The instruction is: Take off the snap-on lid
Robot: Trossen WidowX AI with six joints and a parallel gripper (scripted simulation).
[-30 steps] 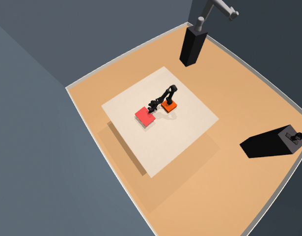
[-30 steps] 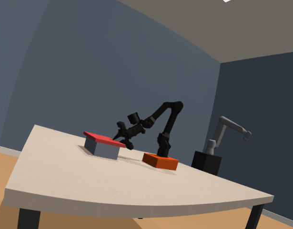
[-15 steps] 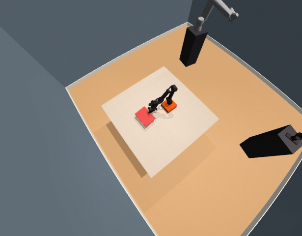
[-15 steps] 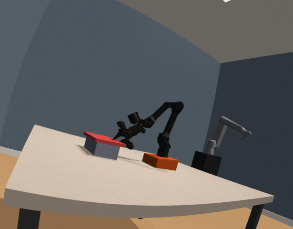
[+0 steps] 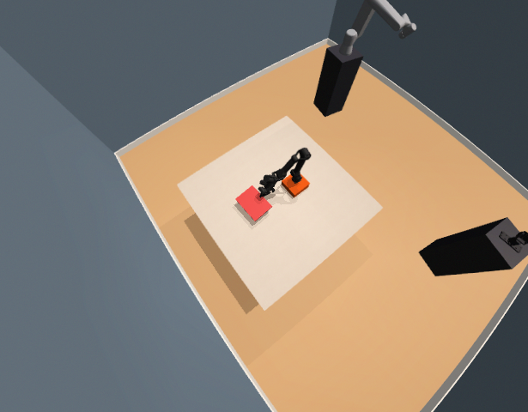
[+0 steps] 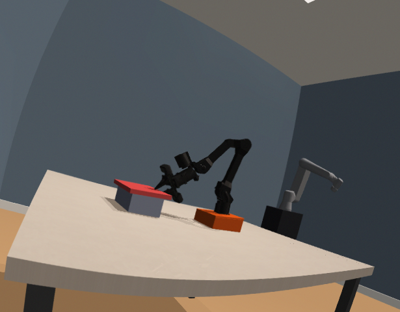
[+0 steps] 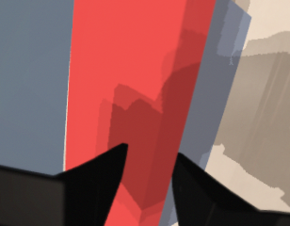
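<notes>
Now: gripper tip 7 cm short of the red lid and 2 cm to the right of it. Round my gripper tip: grey-blue storage box (7 cm ahead, 2 cm to the left, 5 cm below).
</notes>
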